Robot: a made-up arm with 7 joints.
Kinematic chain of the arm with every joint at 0, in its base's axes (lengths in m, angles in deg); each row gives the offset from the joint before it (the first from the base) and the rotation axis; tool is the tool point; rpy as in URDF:
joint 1: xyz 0 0 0.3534 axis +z
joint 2: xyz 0 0 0 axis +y
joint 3: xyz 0 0 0.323 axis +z
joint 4: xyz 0.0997 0 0 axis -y
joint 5: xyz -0.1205 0 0.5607 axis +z
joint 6: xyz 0 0 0 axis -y
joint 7: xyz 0.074 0 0 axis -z
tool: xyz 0 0 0 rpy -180 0 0
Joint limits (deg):
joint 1: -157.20..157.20
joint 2: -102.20..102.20
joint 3: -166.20..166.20
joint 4: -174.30..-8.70
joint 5: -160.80..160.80
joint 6: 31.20..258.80
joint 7: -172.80..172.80
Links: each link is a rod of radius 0.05 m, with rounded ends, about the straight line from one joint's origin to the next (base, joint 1, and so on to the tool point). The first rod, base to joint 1, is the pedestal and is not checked.
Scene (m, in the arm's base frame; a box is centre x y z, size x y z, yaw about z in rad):
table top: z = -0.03
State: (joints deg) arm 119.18 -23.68 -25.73 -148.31 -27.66 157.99 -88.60
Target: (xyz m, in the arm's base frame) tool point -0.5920 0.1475 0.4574
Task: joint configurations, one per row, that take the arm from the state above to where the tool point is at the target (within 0.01 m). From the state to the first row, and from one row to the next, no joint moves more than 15 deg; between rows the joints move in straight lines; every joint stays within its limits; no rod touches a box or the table.
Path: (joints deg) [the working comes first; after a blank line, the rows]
Joints at the target: 153.27 -11.11 9.42 -139.78 -30.12 156.00 -88.60
Straight joint move there: clear.

1: 130.54 -19.49 -14.01 -145.47 -28.48 157.33 -88.60
2: 141.91 -15.30 -2.30 -142.62 -29.30 156.66 -88.60
3: 153.27 -11.11 9.42 -139.78 -30.12 156.00 -88.60

